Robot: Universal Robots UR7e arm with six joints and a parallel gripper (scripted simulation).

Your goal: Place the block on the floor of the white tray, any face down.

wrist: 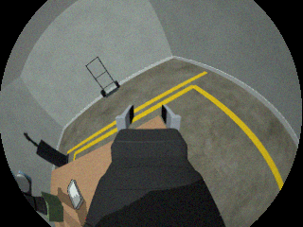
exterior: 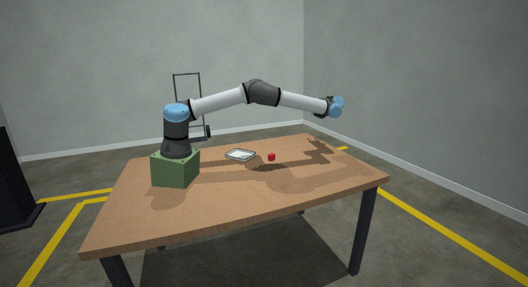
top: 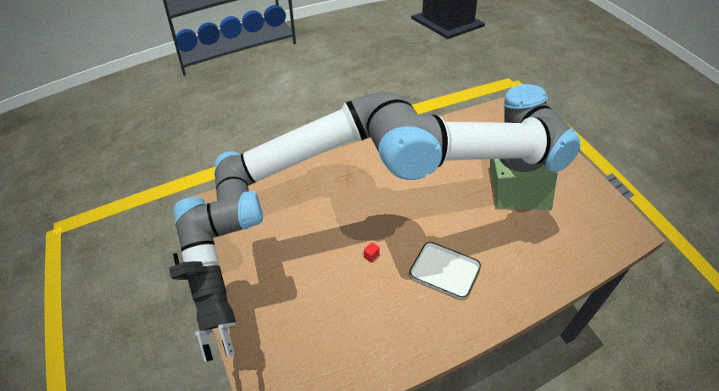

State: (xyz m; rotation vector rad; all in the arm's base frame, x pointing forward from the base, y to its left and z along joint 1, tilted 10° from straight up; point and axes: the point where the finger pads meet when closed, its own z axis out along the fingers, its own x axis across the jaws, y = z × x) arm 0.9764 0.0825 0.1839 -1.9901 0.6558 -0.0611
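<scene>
My gripper is now 48 cm past the red block, 18 cm above it and 12 cm to the left of it. Round my hand: white tray 60 cm behind, 19 cm below, 4 cm to the left.
</scene>
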